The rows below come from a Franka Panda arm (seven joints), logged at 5 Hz.
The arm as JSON. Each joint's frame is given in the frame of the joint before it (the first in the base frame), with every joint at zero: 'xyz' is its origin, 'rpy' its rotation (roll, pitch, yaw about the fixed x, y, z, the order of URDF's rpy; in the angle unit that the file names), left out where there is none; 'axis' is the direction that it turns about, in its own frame. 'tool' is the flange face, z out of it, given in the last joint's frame.
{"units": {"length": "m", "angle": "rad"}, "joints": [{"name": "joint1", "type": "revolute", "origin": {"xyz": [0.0, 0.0, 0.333]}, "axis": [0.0, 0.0, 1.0]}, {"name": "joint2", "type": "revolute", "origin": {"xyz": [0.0, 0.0, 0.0], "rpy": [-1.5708, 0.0, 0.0]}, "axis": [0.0, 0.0, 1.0]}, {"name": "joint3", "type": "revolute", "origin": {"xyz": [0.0, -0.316, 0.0], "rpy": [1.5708, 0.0, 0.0]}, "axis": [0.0, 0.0, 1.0]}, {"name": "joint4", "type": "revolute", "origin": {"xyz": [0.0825, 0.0, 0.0], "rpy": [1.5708, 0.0, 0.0]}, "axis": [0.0, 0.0, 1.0]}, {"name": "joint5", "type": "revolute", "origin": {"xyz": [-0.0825, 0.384, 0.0], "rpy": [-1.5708, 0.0, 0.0]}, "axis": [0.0, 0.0, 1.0]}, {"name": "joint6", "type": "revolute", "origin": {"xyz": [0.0, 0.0, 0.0], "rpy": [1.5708, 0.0, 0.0]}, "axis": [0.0, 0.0, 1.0]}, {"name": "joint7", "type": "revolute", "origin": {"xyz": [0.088, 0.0, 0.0], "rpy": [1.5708, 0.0, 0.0]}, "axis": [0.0, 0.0, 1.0]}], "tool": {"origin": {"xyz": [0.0, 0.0, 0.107]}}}
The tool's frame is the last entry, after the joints.
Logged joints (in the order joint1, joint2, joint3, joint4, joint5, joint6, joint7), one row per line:
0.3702 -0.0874 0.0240 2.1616 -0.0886 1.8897 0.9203
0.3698 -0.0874 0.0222 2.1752 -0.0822 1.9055 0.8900
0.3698 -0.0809 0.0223 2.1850 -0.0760 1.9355 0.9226
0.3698 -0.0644 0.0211 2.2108 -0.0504 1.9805 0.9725
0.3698 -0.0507 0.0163 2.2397 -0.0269 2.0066 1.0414
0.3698 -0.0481 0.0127 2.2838 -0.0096 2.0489 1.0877
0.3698 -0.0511 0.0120 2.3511 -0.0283 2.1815 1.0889
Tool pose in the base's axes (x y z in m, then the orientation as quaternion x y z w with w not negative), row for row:
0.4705 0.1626 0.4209 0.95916 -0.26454 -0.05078 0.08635
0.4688 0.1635 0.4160 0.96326 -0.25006 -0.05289 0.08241
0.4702 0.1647 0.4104 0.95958 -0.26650 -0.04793 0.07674
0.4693 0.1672 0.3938 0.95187 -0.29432 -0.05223 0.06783
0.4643 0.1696 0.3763 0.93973 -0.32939 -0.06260 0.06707
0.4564 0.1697 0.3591 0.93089 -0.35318 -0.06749 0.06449
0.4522 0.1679 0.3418 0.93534 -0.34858 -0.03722 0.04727
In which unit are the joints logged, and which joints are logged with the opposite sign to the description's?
The joints are logged in radians. Opposite sign: joint3, joint4.
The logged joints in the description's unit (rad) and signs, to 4 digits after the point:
0.3702 -0.0874 -0.0240 -2.1616 -0.0886 1.8897 0.9203
0.3698 -0.0874 -0.0222 -2.1752 -0.0822 1.9055 0.8900
0.3698 -0.0809 -0.0223 -2.1850 -0.0760 1.9355 0.9226
0.3698 -0.0644 -0.0211 -2.2108 -0.0504 1.9805 0.9725
0.3698 -0.0507 -0.0163 -2.2397 -0.0269 2.0066 1.0414
0.3698 -0.0481 -0.0127 -2.2838 -0.0096 2.0489 1.0877
0.3698 -0.0511 -0.0120 -2.3511 -0.0283 2.1815 1.0889

